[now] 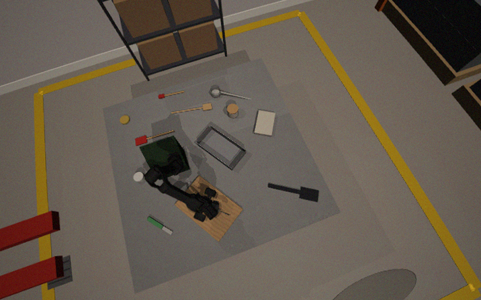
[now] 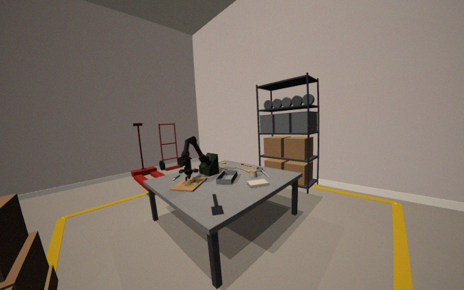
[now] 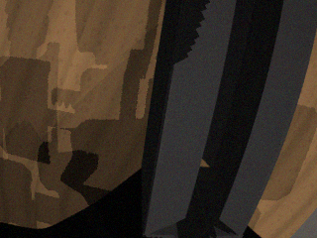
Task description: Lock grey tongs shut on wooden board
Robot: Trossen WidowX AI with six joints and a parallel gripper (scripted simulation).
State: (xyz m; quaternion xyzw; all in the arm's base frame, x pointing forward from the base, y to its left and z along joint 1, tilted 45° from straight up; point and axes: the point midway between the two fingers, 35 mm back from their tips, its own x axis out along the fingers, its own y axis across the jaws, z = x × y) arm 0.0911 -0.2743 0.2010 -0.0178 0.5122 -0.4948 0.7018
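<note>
Now: the wooden board 50 mm below my gripper tip. The rest, counted from my gripper tip: roasting tin: 340 mm to the left, 200 mm ahead, 30 mm below; white disc: 370 mm behind, 350 mm to the left, 40 mm below; black spatula: 550 mm ahead, 110 mm to the right, 50 mm below.
</note>
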